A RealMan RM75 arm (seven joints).
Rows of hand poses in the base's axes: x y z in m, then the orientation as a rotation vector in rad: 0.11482, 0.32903, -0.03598, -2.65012, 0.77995, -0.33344; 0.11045, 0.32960, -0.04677, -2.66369, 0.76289, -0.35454; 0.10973, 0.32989, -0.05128, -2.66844, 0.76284, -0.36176; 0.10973, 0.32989, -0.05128, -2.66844, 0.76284, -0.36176; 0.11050, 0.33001, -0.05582, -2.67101, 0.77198, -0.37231; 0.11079, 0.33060, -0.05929, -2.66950, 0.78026, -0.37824; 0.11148, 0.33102, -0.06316, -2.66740, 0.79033, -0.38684; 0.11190, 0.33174, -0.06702, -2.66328, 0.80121, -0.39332; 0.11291, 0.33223, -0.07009, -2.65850, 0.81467, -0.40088; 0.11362, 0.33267, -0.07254, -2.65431, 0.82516, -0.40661; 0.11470, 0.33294, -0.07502, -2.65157, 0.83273, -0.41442; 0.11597, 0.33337, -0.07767, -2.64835, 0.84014, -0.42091; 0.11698, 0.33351, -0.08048, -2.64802, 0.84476, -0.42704; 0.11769, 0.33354, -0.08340, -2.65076, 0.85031, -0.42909; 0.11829, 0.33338, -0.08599, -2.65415, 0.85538, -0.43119; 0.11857, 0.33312, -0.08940, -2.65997, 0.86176, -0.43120; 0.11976, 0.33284, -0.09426, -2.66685, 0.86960, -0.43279; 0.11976, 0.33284, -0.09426, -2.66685, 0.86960, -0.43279; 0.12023, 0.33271, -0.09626, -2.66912, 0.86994, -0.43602; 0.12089, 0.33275, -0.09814, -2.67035, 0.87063, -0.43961
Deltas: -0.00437, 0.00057, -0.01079, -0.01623, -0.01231, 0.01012; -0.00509, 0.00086, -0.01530, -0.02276, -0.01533, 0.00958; -0.00509, 0.00086, -0.01530, -0.02276, -0.01533, 0.00958; -0.00432, 0.00098, -0.01984, -0.02963, -0.01934, 0.00205; -0.00403, 0.00157, -0.02331, -0.03127, -0.02191, -0.00461; -0.00334, 0.00199, -0.02718, -0.03350, -0.02598, -0.01293; -0.00292, 0.00271, -0.03104, -0.03340, -0.02920, -0.02171; -0.00191, 0.00320, -0.03411, -0.03349, -0.03278, -0.03248; -0.00120, 0.00364, -0.03656, -0.03314, -0.03561, -0.04091; -0.00012, 0.00391, -0.03904, -0.03434, -0.03982, -0.04747; 0.00115, 0.00434, -0.04169, -0.03469, -0.04340, -0.05380; 0.00216, 0.00448, -0.04450, -0.03712, -0.04636, -0.05786; 0.00287, 0.00451, -0.04742, -0.04119, -0.04560, -0.06164; 0.00347, 0.00435, -0.05001, -0.04580, -0.04475, -0.06503; 0.00375, 0.00409, -0.05342, -0.05216, -0.04155, -0.06874; 0.00494, 0.00381, -0.05828, -0.06026, -0.03868, -0.07354; 0.00494, 0.00381, -0.05828, -0.06026, -0.03868, -0.07354; 0.00541, 0.00368, -0.06028, -0.06341, -0.03985, -0.07396; 0.00607, 0.00372, -0.06216, -0.06579, -0.04150, -0.07479
